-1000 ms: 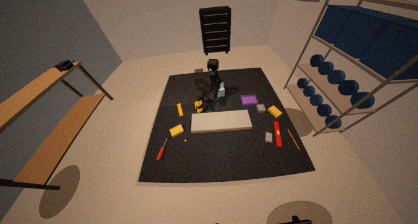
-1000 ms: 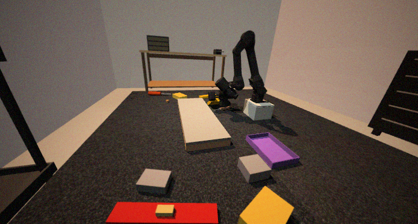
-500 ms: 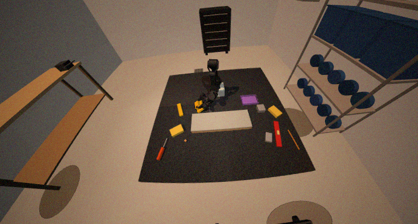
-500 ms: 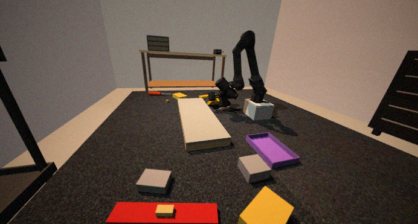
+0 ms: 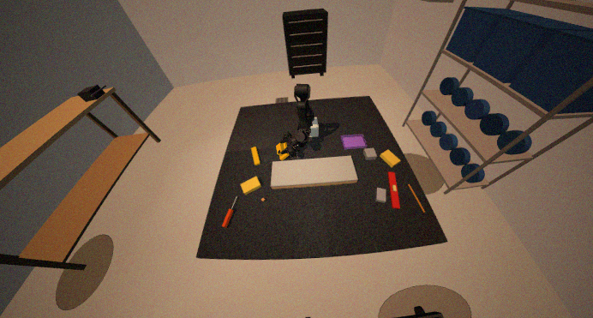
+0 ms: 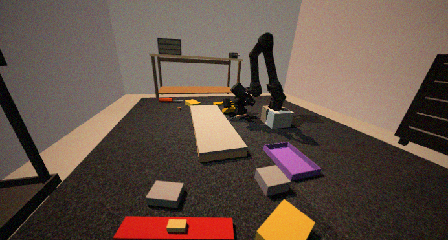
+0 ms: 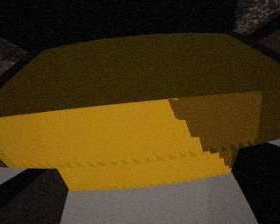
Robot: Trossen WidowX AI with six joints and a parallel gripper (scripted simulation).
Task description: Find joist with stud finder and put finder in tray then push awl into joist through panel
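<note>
The stud finder lies 10 mm ahead of my gripper tip and 10 mm below it. The rest, counted from my gripper tip: purple tray 20 mm behind, 530 mm to the left, 50 mm below; awl 110 mm to the left, 50 mm below; square indicator window 30 mm ahead.
</note>
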